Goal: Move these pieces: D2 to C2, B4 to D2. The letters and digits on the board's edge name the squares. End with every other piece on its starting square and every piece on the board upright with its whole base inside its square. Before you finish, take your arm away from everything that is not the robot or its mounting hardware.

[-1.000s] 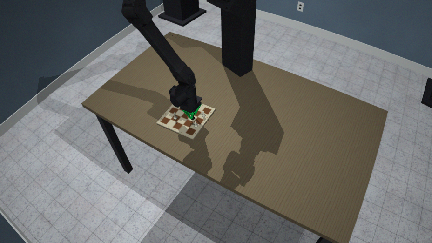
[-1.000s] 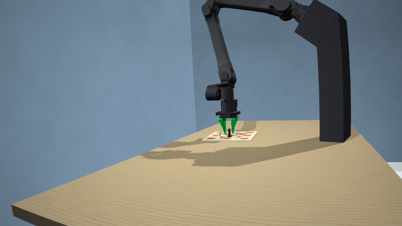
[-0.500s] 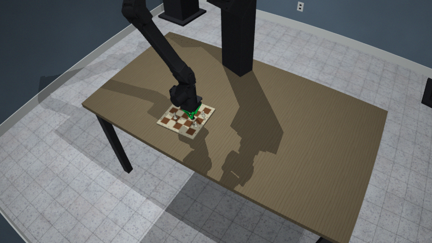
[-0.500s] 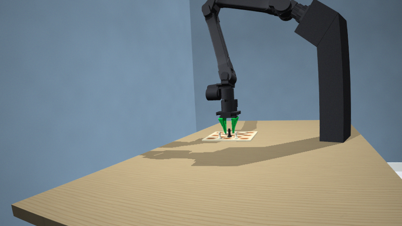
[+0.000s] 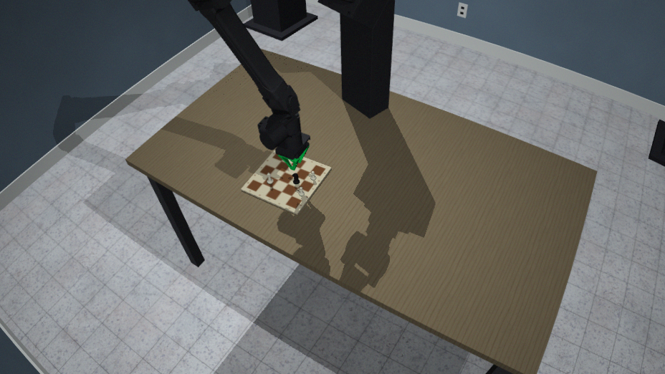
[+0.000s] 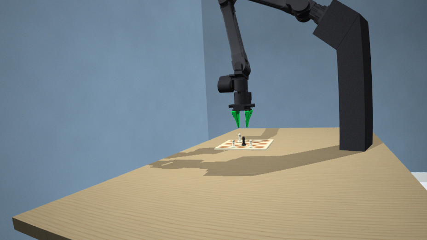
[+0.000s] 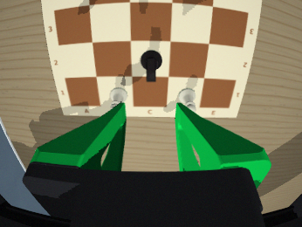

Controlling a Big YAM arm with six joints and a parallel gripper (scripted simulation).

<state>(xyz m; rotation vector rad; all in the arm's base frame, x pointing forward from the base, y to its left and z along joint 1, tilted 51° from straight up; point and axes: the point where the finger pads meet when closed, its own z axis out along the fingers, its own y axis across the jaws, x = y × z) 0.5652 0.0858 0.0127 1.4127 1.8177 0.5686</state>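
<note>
The white pawn is 50 mm ahead of my hand, 80 mm to the right of it and 60 mm below it. Round my hand: black piece 10 mm to the right, 70 mm below; chessboard 10 mm ahead, 40 mm to the right, 90 mm below.
</note>
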